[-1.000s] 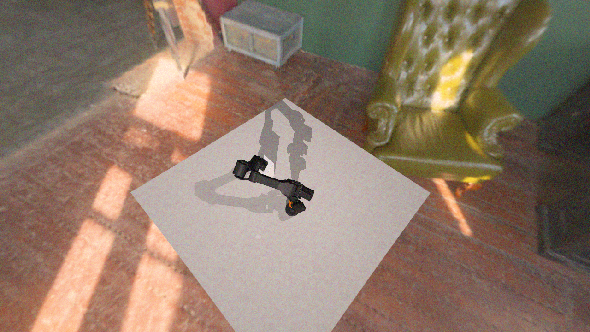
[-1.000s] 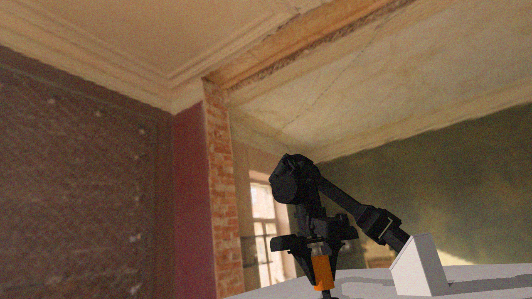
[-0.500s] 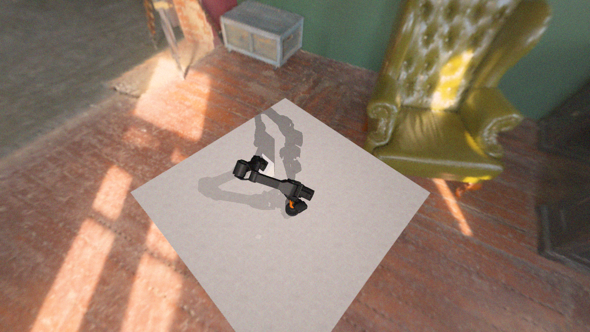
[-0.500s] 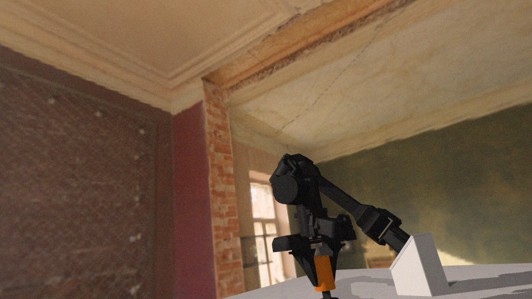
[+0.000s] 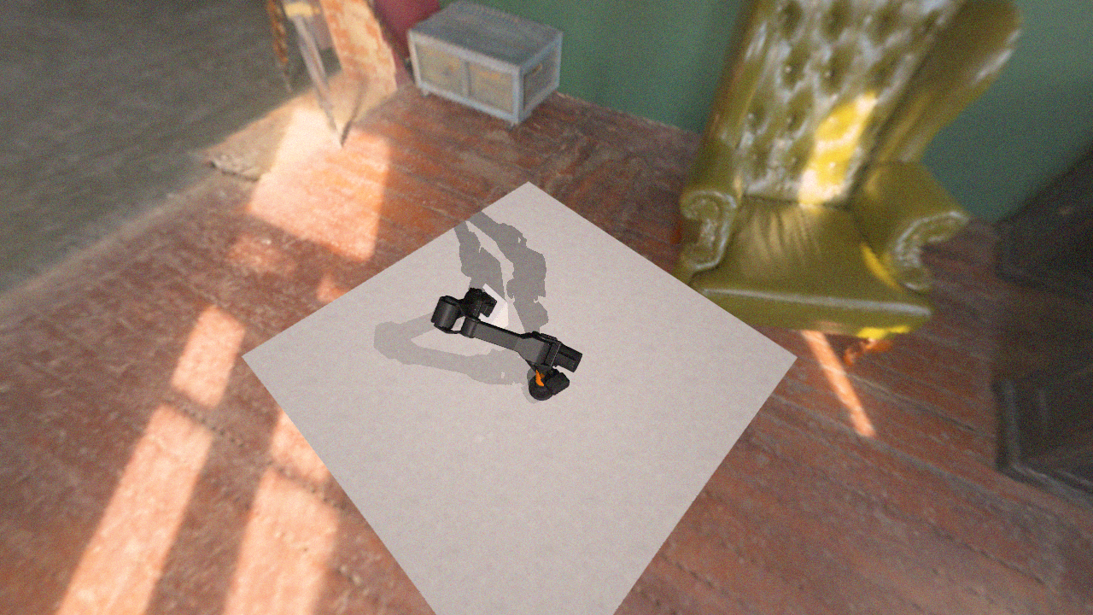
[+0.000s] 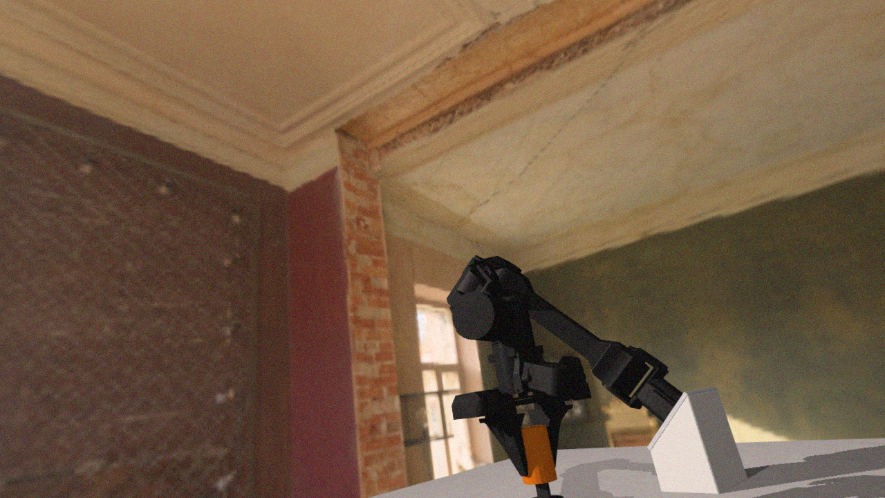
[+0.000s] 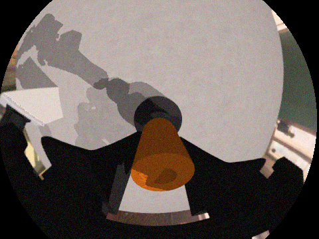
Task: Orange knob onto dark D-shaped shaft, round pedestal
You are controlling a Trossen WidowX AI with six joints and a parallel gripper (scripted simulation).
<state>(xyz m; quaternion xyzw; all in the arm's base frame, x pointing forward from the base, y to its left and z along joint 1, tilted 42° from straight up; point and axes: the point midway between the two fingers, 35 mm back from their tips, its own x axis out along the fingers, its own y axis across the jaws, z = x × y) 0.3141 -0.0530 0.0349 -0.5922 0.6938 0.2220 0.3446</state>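
My gripper tip is 2 cm below the orange knob. Also, from my gripper tip: D-shaped shaft 4 cm below.
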